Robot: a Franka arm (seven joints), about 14 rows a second.
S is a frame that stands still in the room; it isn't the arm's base.
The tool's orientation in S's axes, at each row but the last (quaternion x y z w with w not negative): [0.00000, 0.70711, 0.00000, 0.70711]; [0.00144, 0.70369, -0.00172, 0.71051]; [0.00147, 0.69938, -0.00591, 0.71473]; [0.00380, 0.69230, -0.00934, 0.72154]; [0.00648, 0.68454, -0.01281, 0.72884]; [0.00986, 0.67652, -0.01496, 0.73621]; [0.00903, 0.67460, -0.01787, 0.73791]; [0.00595, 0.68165, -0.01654, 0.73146]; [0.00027, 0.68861, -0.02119, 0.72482]
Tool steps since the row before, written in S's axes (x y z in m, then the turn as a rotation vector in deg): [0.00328, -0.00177, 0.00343, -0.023, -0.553, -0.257]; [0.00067, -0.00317, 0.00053, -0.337, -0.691, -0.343]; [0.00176, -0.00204, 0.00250, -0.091, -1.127, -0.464]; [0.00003, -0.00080, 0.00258, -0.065, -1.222, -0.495]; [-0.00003, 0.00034, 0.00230, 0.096, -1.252, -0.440]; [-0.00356, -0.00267, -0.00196, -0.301, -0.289, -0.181]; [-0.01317, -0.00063, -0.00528, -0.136, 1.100, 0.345]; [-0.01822, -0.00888, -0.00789, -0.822, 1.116, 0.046]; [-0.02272, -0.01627, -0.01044, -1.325, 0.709, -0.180]
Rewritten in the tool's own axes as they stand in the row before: [-0.00343, -0.00177, 0.00328, 0.257, -0.553, -0.023]; [-0.00052, -0.00317, 0.00069, 0.340, -0.692, -0.337]; [-0.00245, -0.00204, 0.00183, 0.469, -1.125, -0.089]; [-0.00257, -0.00082, 0.00015, 0.502, -1.219, -0.063]; [-0.00230, 0.00032, 0.00011, 0.457, -1.245, 0.102]; [0.00168, -0.00278, -0.00362, 0.158, -0.298, -0.305]; [0.00409, -0.00108, -0.01356, -0.371, 1.090, -0.146]; [0.00673, -0.00935, -0.01845, -0.121, 1.088, -0.851]; [0.00976, -0.01666, -0.02274, 0.091, 0.672, -1.353]
